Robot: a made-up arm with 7 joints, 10 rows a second.
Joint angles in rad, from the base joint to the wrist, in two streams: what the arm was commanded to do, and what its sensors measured. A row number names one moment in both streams.
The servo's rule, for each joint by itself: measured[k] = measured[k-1] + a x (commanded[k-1-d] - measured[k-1]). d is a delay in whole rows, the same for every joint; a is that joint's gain. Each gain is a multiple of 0.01, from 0.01 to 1. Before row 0 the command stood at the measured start. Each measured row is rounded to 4 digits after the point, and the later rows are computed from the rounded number. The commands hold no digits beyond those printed.
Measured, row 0:
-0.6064 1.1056 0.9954 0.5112 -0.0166 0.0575 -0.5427
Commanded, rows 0 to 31:
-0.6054 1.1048 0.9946 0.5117 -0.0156 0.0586 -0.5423
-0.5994 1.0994 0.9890 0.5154 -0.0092 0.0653 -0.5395
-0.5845 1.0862 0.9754 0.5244 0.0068 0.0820 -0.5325
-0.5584 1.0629 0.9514 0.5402 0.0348 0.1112 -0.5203
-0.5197 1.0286 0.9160 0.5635 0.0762 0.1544 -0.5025
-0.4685 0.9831 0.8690 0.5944 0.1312 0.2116 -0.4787
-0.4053 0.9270 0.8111 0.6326 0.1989 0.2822 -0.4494
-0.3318 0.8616 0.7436 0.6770 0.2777 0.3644 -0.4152
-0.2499 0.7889 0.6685 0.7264 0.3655 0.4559 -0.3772
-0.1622 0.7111 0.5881 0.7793 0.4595 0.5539 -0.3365
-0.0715 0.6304 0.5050 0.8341 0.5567 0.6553 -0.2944
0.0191 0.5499 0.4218 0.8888 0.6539 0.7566 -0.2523
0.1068 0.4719 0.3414 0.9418 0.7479 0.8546 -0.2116
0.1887 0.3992 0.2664 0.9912 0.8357 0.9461 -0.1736
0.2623 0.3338 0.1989 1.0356 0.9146 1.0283 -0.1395
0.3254 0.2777 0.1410 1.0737 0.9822 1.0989 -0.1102
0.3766 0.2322 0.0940 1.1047 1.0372 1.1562 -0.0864
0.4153 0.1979 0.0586 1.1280 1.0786 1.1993 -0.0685
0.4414 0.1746 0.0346 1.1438 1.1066 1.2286 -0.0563
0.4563 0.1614 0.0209 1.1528 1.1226 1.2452 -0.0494
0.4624 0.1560 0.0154 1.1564 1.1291 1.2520 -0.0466
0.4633 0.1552 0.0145 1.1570 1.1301 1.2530 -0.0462
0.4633 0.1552 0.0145 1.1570 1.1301 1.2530 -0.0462
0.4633 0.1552 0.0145 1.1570 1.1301 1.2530 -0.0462
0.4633 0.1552 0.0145 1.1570 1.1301 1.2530 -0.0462
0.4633 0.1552 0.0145 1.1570 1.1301 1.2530 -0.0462
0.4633 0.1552 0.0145 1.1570 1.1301 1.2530 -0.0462
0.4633 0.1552 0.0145 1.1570 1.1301 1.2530 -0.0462
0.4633 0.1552 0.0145 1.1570 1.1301 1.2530 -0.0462
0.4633 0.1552 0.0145 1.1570 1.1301 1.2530 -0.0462
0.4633 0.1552 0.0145 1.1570 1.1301 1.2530 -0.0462
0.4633 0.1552 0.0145 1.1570 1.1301 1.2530 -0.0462
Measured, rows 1 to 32:
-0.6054 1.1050 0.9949 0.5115 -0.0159 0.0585 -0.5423
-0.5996 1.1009 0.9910 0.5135 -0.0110 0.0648 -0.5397
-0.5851 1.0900 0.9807 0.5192 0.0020 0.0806 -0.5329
-0.5595 1.0699 0.9614 0.5301 0.0259 0.1088 -0.5211
-0.5213 1.0393 0.9314 0.5475 0.0626 0.1508 -0.5036
-0.4706 0.9977 0.8902 0.5719 0.1127 0.2067 -0.4802
-0.4079 0.9454 0.8380 0.6035 0.1756 0.2762 -0.4512
-0.3348 0.8834 0.7757 0.6417 0.2501 0.3573 -0.4174
-0.2533 0.8135 0.7049 0.6857 0.3343 0.4480 -0.3796
-0.1658 0.7377 0.6278 0.7344 0.4257 0.5454 -0.3391
-0.0753 0.6583 0.5468 0.7862 0.5213 0.6465 -0.2971
0.0153 0.5781 0.4643 0.8396 0.6181 0.7478 -0.2550
0.1031 0.4995 0.3832 0.8927 0.7129 0.8461 -0.2142
0.1853 0.4253 0.3061 0.9439 0.8025 0.9381 -0.1760
0.2592 0.3576 0.2353 0.9916 0.8843 1.0211 -0.1417
0.3228 0.2985 0.1731 1.0343 0.9558 1.0927 -0.1121
0.3744 0.2494 0.1209 1.0709 1.0152 1.1511 -0.0879
0.4137 0.2113 0.0798 1.1006 1.0615 1.1954 -0.0697
0.4403 0.1841 0.0500 1.1231 1.0944 1.2259 -0.0571
0.4557 0.1673 0.0308 1.1385 1.1150 1.2437 -0.0499
0.4621 0.1589 0.0206 1.1478 1.1253 1.2513 -0.0468
0.4633 0.1562 0.0166 1.1526 1.1288 1.2529 -0.0462
0.4633 0.1555 0.0152 1.1549 1.1297 1.2530 -0.0462
0.4633 0.1553 0.0147 1.1560 1.1300 1.2530 -0.0462
0.4633 0.1552 0.0146 1.1565 1.1301 1.2530 -0.0462
0.4633 0.1552 0.0145 1.1568 1.1301 1.2530 -0.0462
0.4633 0.1552 0.0145 1.1569 1.1301 1.2530 -0.0462
0.4633 0.1552 0.0145 1.1570 1.1301 1.2530 -0.0462
0.4633 0.1552 0.0145 1.1570 1.1301 1.2530 -0.0462
0.4633 0.1552 0.0145 1.1570 1.1301 1.2530 -0.0462
0.4633 0.1552 0.0145 1.1570 1.1301 1.2530 -0.0462
0.4633 0.1552 0.0145 1.1570 1.1301 1.2530 -0.0462
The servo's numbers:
d 0
a 0.96 0.74 0.66 0.52 0.73 0.92 0.94

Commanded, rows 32 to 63:
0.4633 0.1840 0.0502 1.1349 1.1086 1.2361 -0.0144
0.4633 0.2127 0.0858 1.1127 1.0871 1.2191 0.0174
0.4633 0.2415 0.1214 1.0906 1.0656 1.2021 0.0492
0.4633 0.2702 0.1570 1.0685 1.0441 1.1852 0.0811
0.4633 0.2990 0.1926 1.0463 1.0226 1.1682 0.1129
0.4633 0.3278 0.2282 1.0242 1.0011 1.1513 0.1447
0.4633 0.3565 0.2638 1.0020 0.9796 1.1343 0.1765
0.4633 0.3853 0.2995 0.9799 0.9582 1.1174 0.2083
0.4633 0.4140 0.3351 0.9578 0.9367 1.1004 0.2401
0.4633 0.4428 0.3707 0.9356 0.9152 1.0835 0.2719
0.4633 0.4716 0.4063 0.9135 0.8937 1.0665 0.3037
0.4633 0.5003 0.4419 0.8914 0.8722 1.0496 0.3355
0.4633 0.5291 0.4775 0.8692 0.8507 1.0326 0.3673
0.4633 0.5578 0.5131 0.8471 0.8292 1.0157 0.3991
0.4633 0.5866 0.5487 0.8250 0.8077 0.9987 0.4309
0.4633 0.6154 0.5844 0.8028 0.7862 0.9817 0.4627
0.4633 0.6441 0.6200 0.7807 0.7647 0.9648 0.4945
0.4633 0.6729 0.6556 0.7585 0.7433 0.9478 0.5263
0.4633 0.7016 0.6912 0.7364 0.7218 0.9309 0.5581
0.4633 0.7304 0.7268 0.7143 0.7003 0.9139 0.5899
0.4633 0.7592 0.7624 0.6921 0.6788 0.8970 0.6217
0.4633 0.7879 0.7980 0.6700 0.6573 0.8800 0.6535
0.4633 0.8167 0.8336 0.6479 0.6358 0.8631 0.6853
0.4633 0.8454 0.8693 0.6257 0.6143 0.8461 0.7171
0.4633 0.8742 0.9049 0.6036 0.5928 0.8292 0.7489
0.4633 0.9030 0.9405 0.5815 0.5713 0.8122 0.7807
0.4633 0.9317 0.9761 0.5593 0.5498 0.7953 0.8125
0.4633 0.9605 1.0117 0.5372 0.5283 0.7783 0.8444
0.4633 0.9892 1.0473 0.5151 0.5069 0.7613 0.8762
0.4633 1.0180 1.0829 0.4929 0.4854 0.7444 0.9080
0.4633 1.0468 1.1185 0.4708 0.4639 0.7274 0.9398
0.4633 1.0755 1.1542 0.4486 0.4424 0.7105 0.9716
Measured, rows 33 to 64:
0.4633 0.1765 0.0381 1.1455 1.1144 1.2375 -0.0163
0.4633 0.2033 0.0696 1.1284 1.0945 1.2206 0.0154
0.4633 0.2316 0.1038 1.1087 1.0734 1.2036 0.0472
0.4633 0.2602 0.1389 1.0878 1.0520 1.1867 0.0791
0.4633 0.2889 0.1743 1.0662 1.0305 1.1697 0.1109
0.4633 0.3177 0.2099 1.0444 1.0090 1.1528 0.1427
0.4633 0.3464 0.2455 1.0224 0.9875 1.1358 0.1745
0.4633 0.3752 0.2811 1.0003 0.9661 1.1189 0.2063
0.4633 0.4039 0.3167 0.9782 0.9446 1.1019 0.2381
0.4633 0.4327 0.3523 0.9560 0.9231 1.0850 0.2699
0.4633 0.4615 0.3879 0.9339 0.9016 1.0680 0.3017
0.4633 0.4902 0.4235 0.9118 0.8801 1.0511 0.3335
0.4633 0.5190 0.4591 0.8896 0.8586 1.0341 0.3653
0.4633 0.5477 0.4947 0.8675 0.8371 1.0172 0.3971
0.4633 0.5765 0.5303 0.8454 0.8156 1.0002 0.4289
0.4633 0.6053 0.5660 0.8232 0.7941 0.9832 0.4607
0.4633 0.6340 0.6016 0.8011 0.7726 0.9663 0.4925
0.4633 0.6628 0.6372 0.7789 0.7512 0.9493 0.5243
0.4633 0.6915 0.6728 0.7568 0.7297 0.9324 0.5561
0.4633 0.7203 0.7084 0.7347 0.7082 0.9154 0.5879
0.4633 0.7491 0.7440 0.7125 0.6867 0.8985 0.6197
0.4633 0.7778 0.7796 0.6904 0.6652 0.8815 0.6515
0.4633 0.8066 0.8152 0.6683 0.6437 0.8646 0.6833
0.4633 0.8353 0.8509 0.6461 0.6222 0.8476 0.7151
0.4633 0.8641 0.8865 0.6240 0.6007 0.8307 0.7469
0.4633 0.8929 0.9221 0.6019 0.5792 0.8137 0.7787
0.4633 0.9216 0.9577 0.5797 0.5577 0.7968 0.8105
0.4633 0.9504 0.9933 0.5576 0.5362 0.7798 0.8424
0.4633 0.9791 1.0289 0.5355 0.5148 0.7628 0.8742
0.4633 1.0079 1.0645 0.5133 0.4933 0.7459 0.9060
0.4633 1.0367 1.1001 0.4912 0.4718 0.7289 0.9378
0.4633 1.0654 1.1358 0.4690 0.4503 0.7120 0.9696

